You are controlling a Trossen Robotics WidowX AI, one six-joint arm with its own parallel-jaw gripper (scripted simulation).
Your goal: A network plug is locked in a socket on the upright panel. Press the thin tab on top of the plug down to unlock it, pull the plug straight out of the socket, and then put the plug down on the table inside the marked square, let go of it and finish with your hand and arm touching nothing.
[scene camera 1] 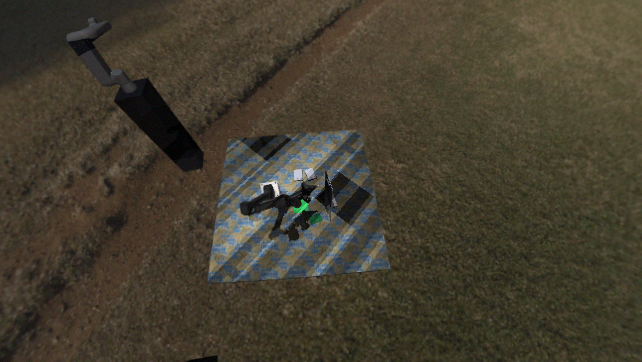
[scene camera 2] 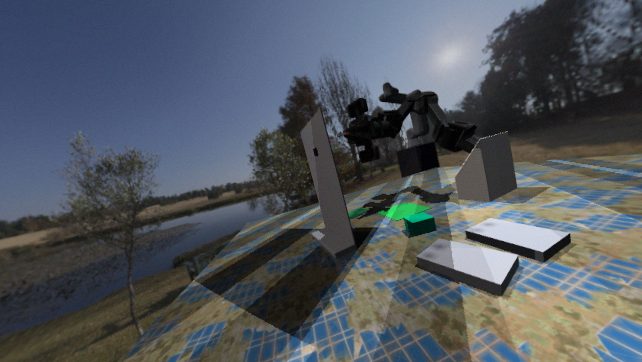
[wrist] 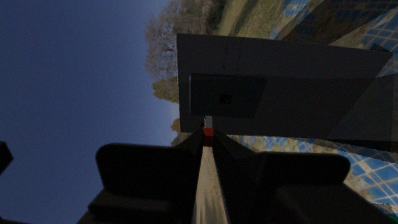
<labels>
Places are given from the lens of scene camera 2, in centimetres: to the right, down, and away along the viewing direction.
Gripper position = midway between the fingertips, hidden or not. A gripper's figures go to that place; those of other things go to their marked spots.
my gripper [scene camera 2: 344, 133]: 6, -13, 46
grey upright panel [scene camera 2: 337, 238]: 4, 14, 42
</labels>
